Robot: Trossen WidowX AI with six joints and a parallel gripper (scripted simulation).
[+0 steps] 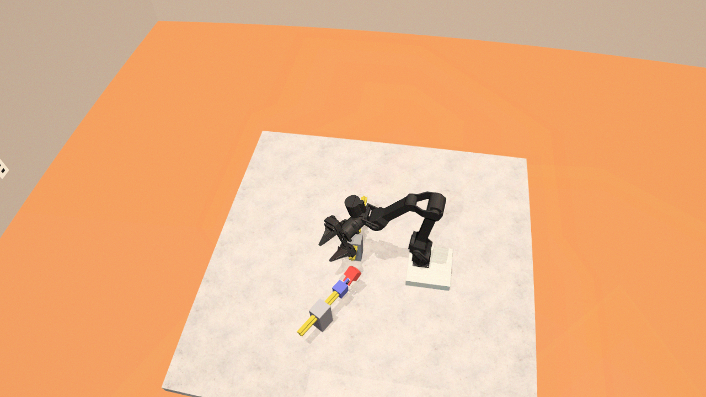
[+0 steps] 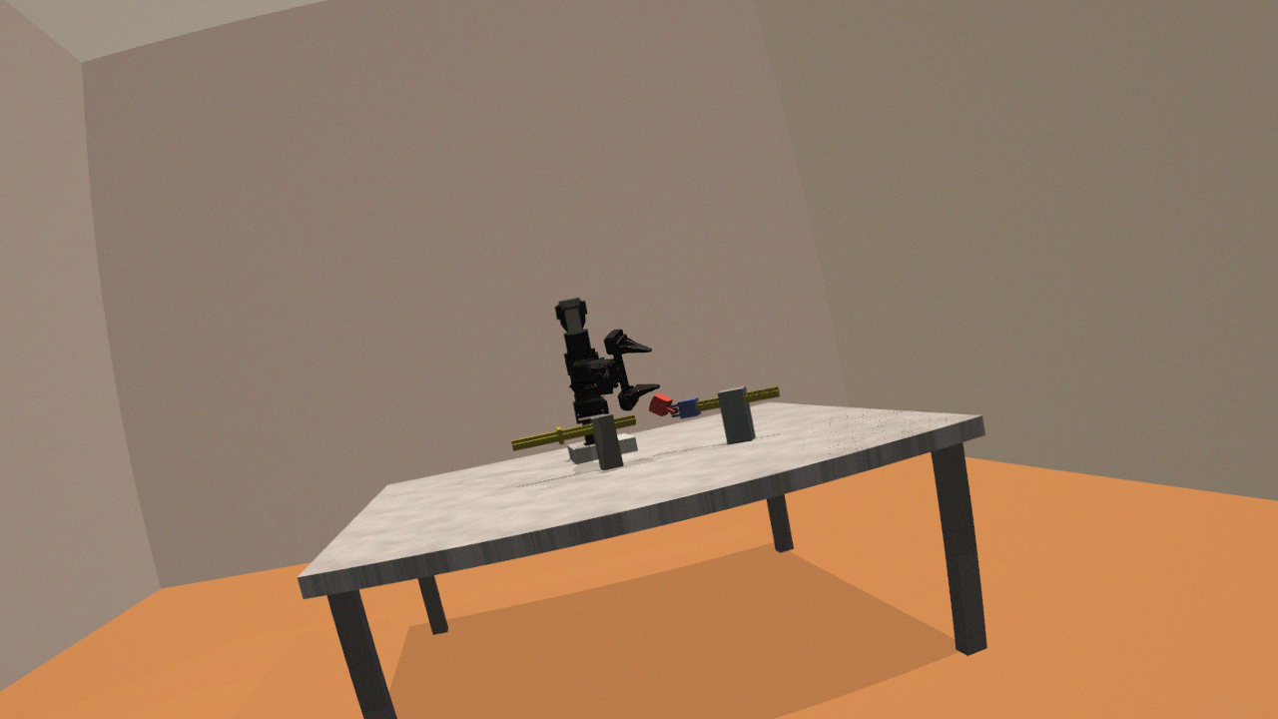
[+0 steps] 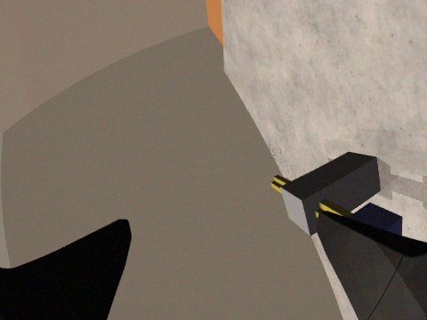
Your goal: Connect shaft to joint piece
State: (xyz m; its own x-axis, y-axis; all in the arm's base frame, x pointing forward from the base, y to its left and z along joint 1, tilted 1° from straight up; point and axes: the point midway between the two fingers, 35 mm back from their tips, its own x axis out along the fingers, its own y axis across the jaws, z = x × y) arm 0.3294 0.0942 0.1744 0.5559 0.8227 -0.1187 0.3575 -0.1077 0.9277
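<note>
Right now my gripper tip is 100 mm past the red joint piece, 90 mm above it and 20 mm to the right of it.
</note>
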